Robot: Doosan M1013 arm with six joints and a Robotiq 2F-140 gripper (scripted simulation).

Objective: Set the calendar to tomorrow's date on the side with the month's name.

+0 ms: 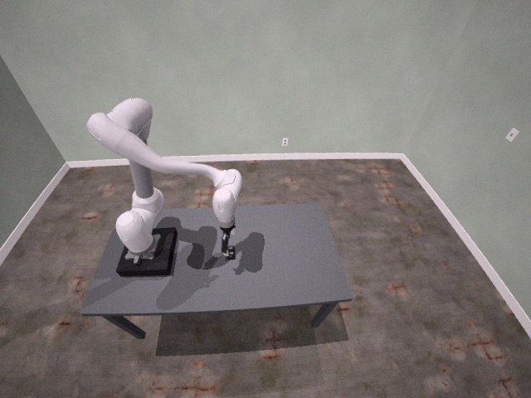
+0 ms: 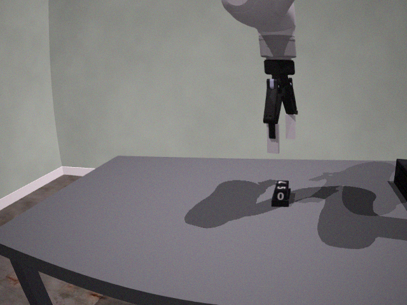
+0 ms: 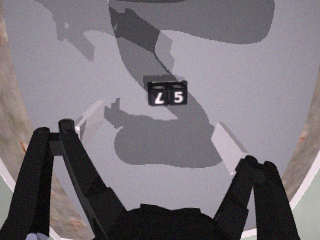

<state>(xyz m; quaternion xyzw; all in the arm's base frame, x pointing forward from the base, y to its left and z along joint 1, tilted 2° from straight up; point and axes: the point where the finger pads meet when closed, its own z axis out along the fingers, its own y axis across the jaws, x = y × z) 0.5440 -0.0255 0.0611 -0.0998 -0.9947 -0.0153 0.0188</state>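
My gripper is now 12 cm above the black number cube. Round my hand: tray 2 cm to the left, 14 cm below.
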